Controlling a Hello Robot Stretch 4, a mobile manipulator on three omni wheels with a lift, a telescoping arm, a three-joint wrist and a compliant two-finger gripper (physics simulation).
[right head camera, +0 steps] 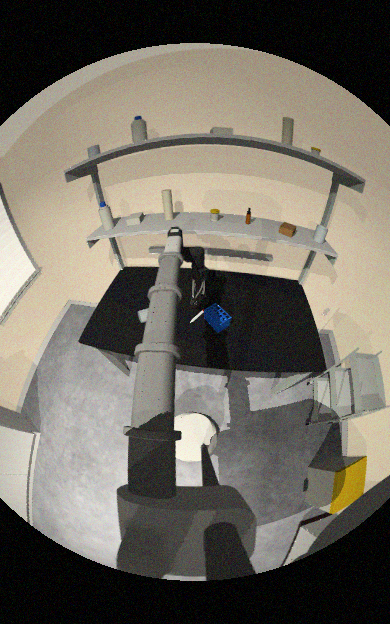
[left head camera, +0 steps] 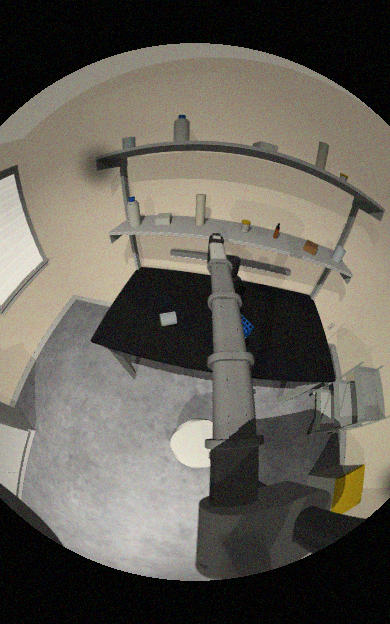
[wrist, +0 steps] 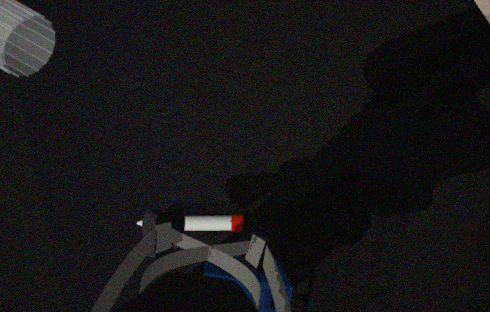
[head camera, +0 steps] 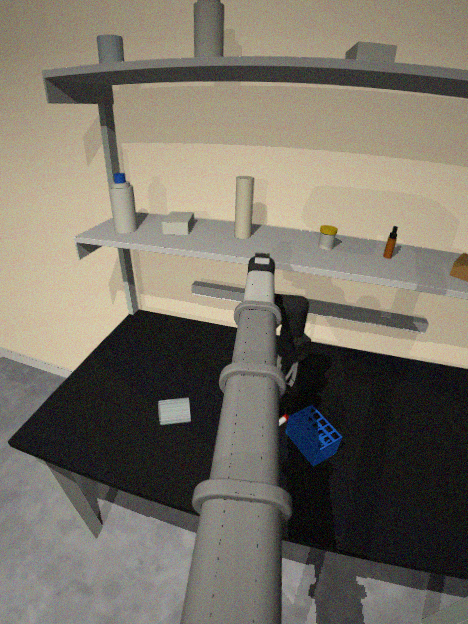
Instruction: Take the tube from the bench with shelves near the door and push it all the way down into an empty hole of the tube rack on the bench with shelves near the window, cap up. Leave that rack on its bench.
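Where they show: gripper, between the fingertips: (right head camera: 198, 301) (wrist: 212, 227) (head camera: 280, 399); robot's base, origin of its link: (right head camera: 190, 435) (left head camera: 196, 441).
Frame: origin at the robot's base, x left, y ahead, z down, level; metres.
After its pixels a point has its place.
A white tube (head camera: 283, 419) @[x -0.107, y 0.713, z -0.751 m] (right head camera: 197, 316) @[x -0.081, y 0.678, z -0.747 m] (wrist: 207, 223) @[x -0.091, y 0.702, z -0.752 m] with a red cap lies on its side on the black bench top (head camera: 125, 362) @[x 0.466, y 0.905, z -0.734 m] (left head camera: 295, 345) @[x -0.559, y 0.540, z -0.734 m] (right head camera: 270, 325) @[x -0.513, y 0.604, z -0.734 m]. Its red cap end is close to a blue tube rack (head camera: 313, 435) @[x -0.197, y 0.674, z -0.737 m] (left head camera: 246, 326) @[x -0.218, y 0.622, z -0.809 m] (right head camera: 217, 318) @[x -0.191, y 0.639, z -0.776 m] (wrist: 265, 289) @[x -0.166, y 0.708, z -0.812 m]. The rack stands on the same bench and has a grid of holes. My gripper (right head camera: 198, 300) @[x -0.088, y 0.717, z -0.833 m] (wrist: 212, 227) @[x -0.088, y 0.717, z -0.833 m] points down above the bench, behind the tube in the right head view. Its fingers are partly open with no tube between them. In the wrist view the left fingertip overlaps the tube's pointed end. The arm hides part of the tube in the head view.
A clear ribbed cylinder (head camera: 174, 410) @[x 0.212, y 0.667, z -0.797 m] (left head camera: 168, 318) @[x 0.210, y 0.665, z -0.795 m] (right head camera: 143, 315) @[x 0.225, y 0.660, z -0.794 m] (wrist: 30, 42) @[x 0.177, y 0.704, z -0.774 m] lies on the bench to the left. A lower shelf (head camera: 201, 244) @[x 0.176, y 0.950, z -1.191 m] with bottles and boxes runs above the bench's back. A window (left head camera: 17, 240) @[x 1.975, y 1.221, z -1.239 m] is at the left. A grey rack and a yellow-sided box (right head camera: 349, 484) @[x -1.194, y -0.726, z -0.422 m] stand at the right.
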